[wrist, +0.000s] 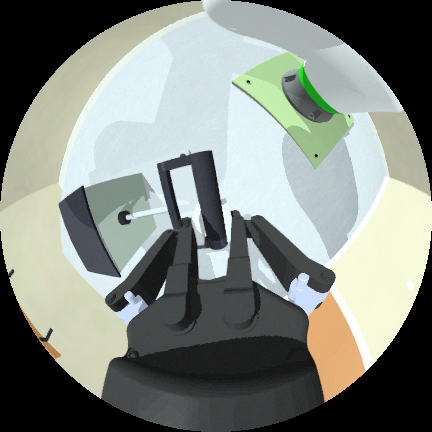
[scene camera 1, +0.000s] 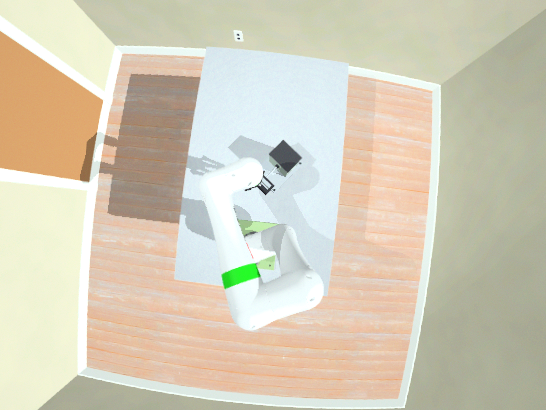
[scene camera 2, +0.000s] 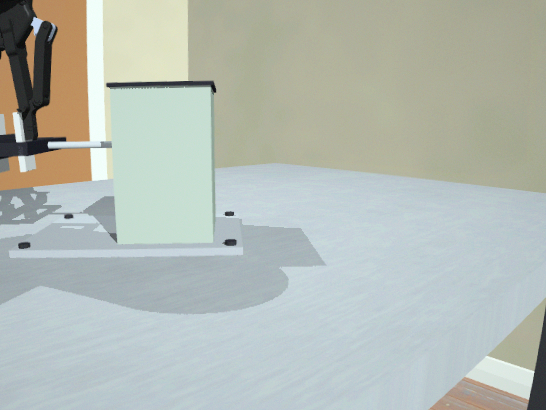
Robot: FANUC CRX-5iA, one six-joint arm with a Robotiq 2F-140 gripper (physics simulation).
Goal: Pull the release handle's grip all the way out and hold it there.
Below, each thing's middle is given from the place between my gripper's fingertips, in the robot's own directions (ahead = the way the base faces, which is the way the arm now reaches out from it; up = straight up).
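Looking at the base plate [wrist: 149, 171], I find that my gripper is 13 cm short of it and 9 cm to the left of it, and also 7 cm above it.
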